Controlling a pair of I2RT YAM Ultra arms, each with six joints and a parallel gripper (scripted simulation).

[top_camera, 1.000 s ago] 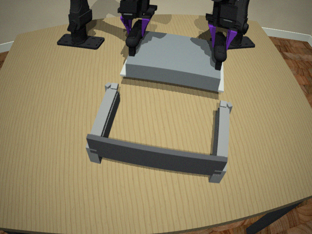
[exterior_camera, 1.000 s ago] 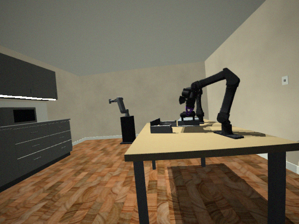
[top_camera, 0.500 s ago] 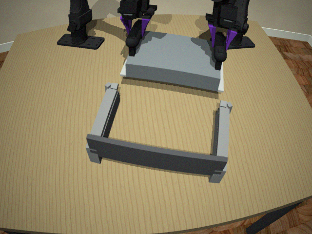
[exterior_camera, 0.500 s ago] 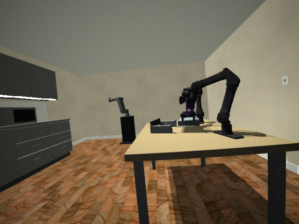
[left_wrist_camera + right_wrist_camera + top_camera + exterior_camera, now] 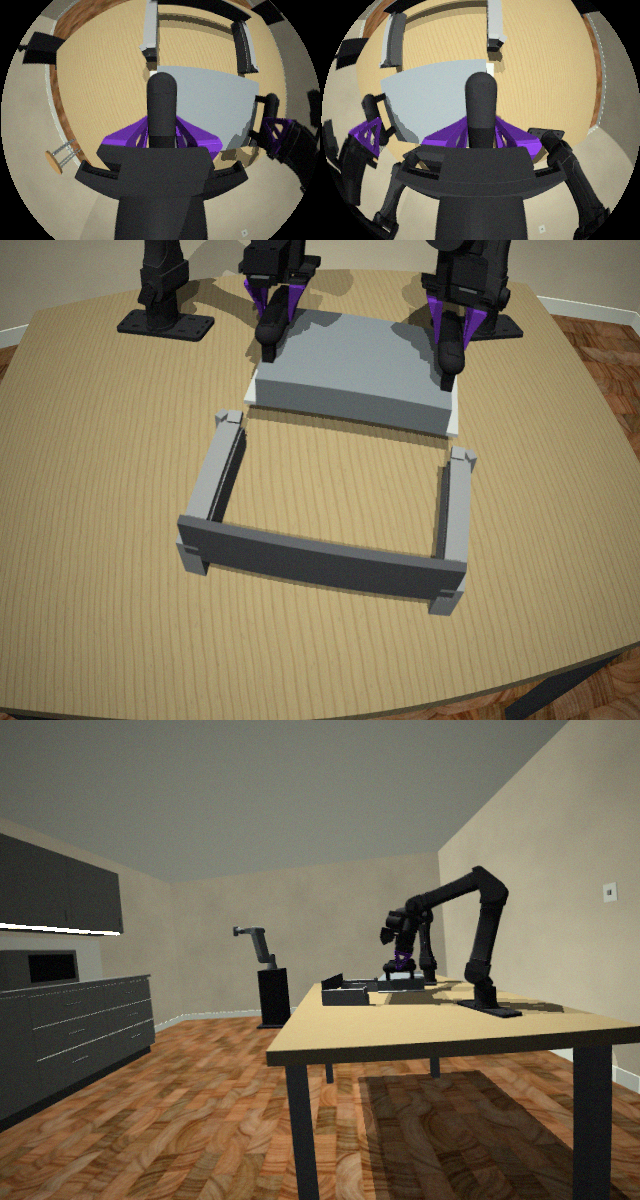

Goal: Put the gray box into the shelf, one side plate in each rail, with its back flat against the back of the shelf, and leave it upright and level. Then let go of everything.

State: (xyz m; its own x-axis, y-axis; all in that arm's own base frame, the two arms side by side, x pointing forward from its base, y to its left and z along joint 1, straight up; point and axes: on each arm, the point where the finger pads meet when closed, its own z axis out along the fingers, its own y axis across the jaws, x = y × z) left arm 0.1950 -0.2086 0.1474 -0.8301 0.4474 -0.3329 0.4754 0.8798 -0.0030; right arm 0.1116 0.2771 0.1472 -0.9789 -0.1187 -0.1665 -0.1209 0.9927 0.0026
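Now: left hand 12 cm to the left of the gray box, 5 cm above it and 3 cm past it. Round my left hand: dark back plate: 29 cm ahead, 19 cm to the right, 7 cm below.
Now: right hand 120 mm to the right of the gray box, 50 mm above it and 20 mm short of it. Also, from my right hand: dark back plate 340 mm ahead, 70 mm below, 50 mm to the left.
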